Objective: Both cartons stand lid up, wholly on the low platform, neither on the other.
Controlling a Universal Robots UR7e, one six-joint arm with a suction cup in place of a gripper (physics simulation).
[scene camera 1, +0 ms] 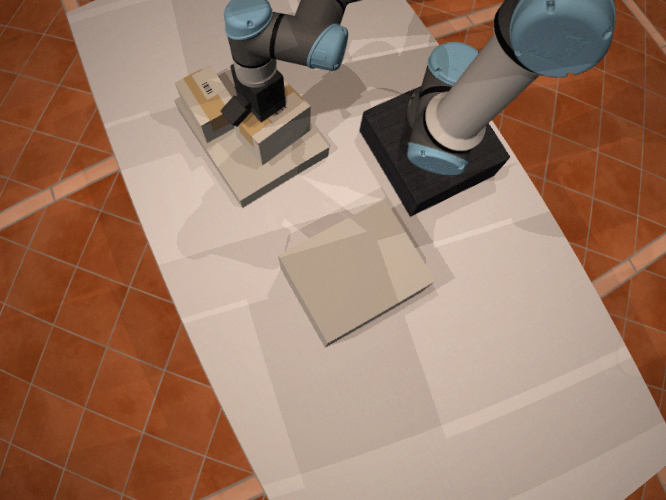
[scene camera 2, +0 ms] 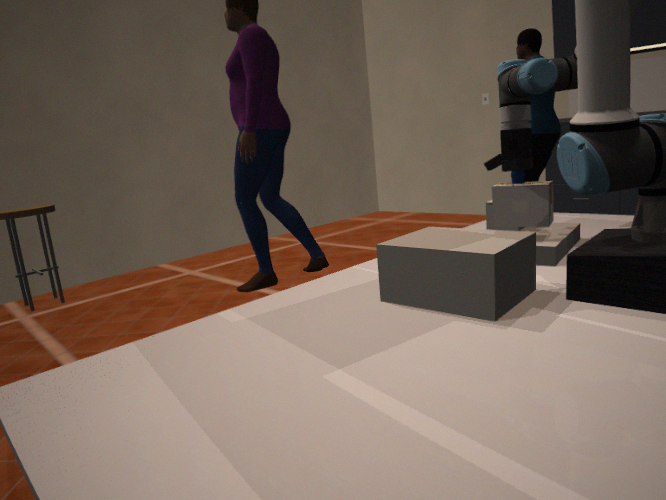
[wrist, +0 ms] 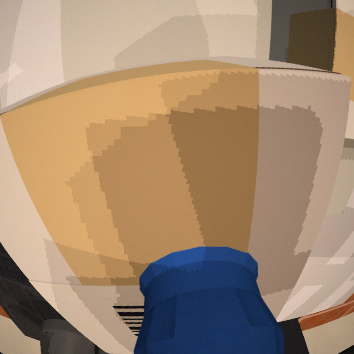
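Observation:
The larger carton has a tan taped lid that faces up. It stands on the low platform, and its bottom seems to rest on the platform top. My suction cup presses on the lid with suction on; in the overhead view the black tool body hides it. The smaller carton stands lid up on the platform's far left corner, right beside the larger one and not under it.
A taller grey block stands mid-table. The arm's black base is on the right. A person in purple walks on the tiled floor to the left; another person stands behind the arm.

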